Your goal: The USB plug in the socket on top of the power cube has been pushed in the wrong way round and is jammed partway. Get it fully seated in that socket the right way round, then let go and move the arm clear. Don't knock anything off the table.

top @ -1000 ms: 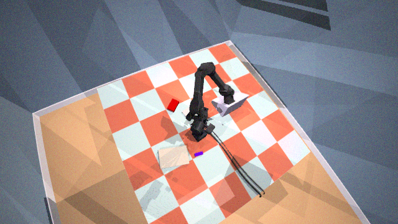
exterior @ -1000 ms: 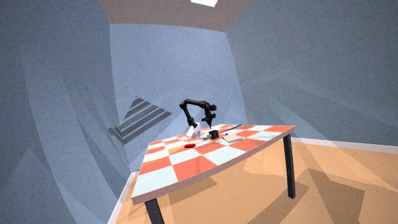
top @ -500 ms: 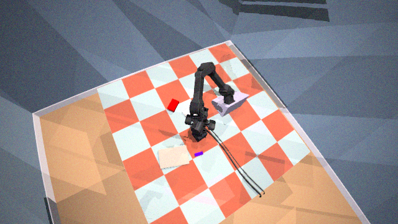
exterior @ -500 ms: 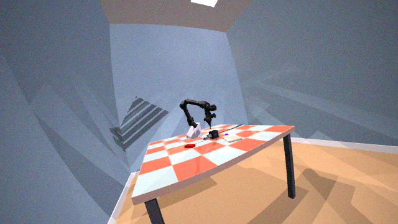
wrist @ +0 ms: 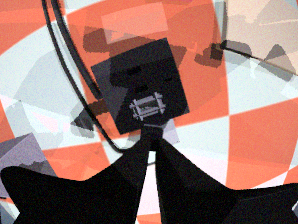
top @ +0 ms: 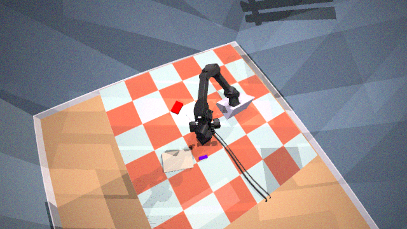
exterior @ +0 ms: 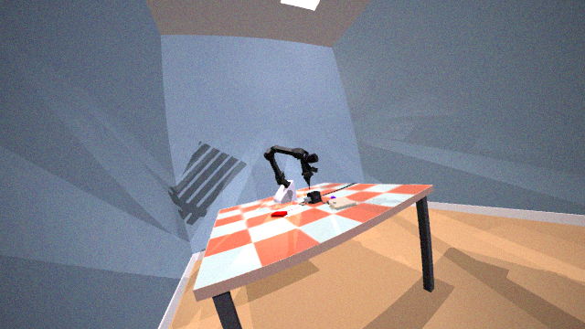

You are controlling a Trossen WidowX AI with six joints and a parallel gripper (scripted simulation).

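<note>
The USB plug is 2 cm below my gripper tip. The rest, counted from my gripper tip: purple piece (7 cm ahead, 14 cm to the left, 13 cm below); then beige pad (23 cm ahead, 7 cm to the left, 13 cm below); then USB socket (1 cm to the left, 7 cm below).
</note>
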